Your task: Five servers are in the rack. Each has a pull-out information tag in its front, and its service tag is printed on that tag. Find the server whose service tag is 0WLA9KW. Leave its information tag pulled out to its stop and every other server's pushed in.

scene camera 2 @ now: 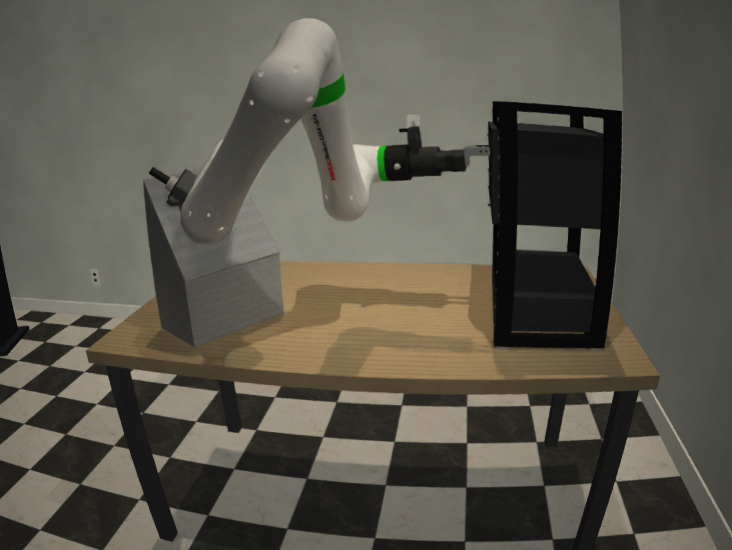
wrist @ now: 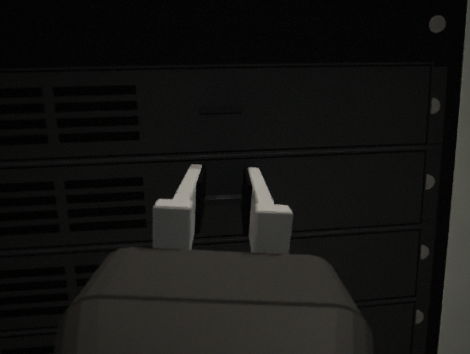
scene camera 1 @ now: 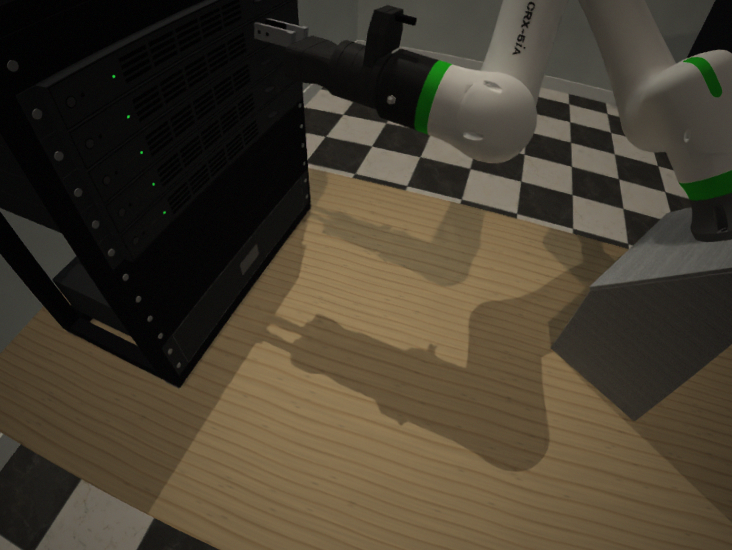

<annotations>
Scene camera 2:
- gripper: 490,150
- black rack: 541,175
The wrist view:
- gripper: 223,186
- black rack: 350,118
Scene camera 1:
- gripper: 261,28
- black rack: 147,140
</annotations>
